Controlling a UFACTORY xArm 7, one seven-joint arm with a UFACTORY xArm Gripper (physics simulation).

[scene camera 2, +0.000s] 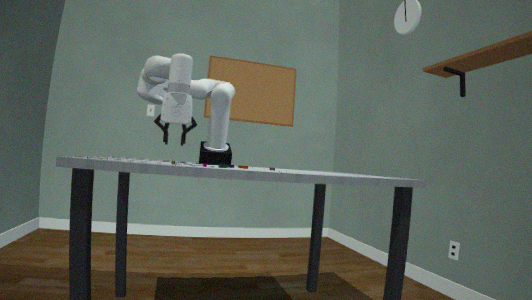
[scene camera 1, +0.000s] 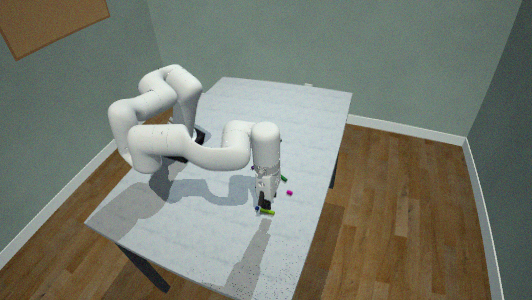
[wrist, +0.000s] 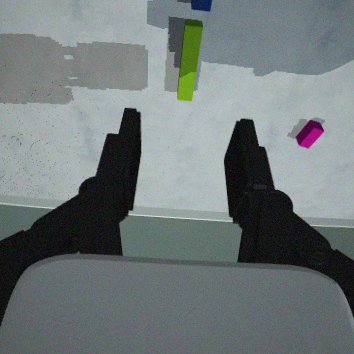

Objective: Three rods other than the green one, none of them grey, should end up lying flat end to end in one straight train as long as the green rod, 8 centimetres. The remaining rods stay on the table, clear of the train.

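Pixels of known places: gripper, fingertip midpoint: [scene camera 2: 174,145] [scene camera 1: 268,202] [wrist: 185,134]; arm's base at its link origin: [scene camera 2: 215,147].
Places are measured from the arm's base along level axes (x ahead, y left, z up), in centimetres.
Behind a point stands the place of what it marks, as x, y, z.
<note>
My gripper [scene camera 1: 265,204] {50.7, -9.8, -2.5} [scene camera 2: 174,144] {50.7, -9.8, -2.5} [wrist: 185,134] {50.7, -9.8, -2.5} is partly open and empty, raised above the table. The lime rod [scene camera 1: 268,211] {50.3, -10.0, -7.8} [scene camera 2: 173,162] {52.2, -9.2, -8.2} [wrist: 190,62] {49.5, -9.9, -7.8} lies flat below and beyond the fingertips. The blue rod [scene camera 1: 257,208] {46.2, -10.7, -8.0} [wrist: 201,5] {46.2, -10.4, -7.8} lies just past its far end, slightly to the right in the wrist view, with a narrow gap between; the frame edge cuts it off there. The magenta rod [scene camera 1: 289,192] {52.3, 1.0, -7.8} [scene camera 2: 205,165] {53.2, 1.6, -8.3} [wrist: 310,134] {51.9, 0.9, -7.8} lies apart. The green rod [scene camera 1: 283,178] {46.8, 6.0, -7.9} [scene camera 2: 224,166] {45.0, 7.3, -8.4} is partly hidden by the arm in scene camera 1.
A purple rod [scene camera 1: 253,168] {33.6, 5.1, -8.2} [scene camera 2: 232,166] {36.0, 9.8, -8.3}, an orange rod [scene camera 2: 243,167] {35.2, 14.0, -8.4} and a grey rod [scene camera 2: 272,169] {34.4, 25.3, -8.4} lie on the table [scene camera 1: 200,250] {39.6, -34.3, -8.8} farther from the lime rod. The arm hides the orange one in scene camera 1. The table's edge crosses behind the fingers in the wrist view.
</note>
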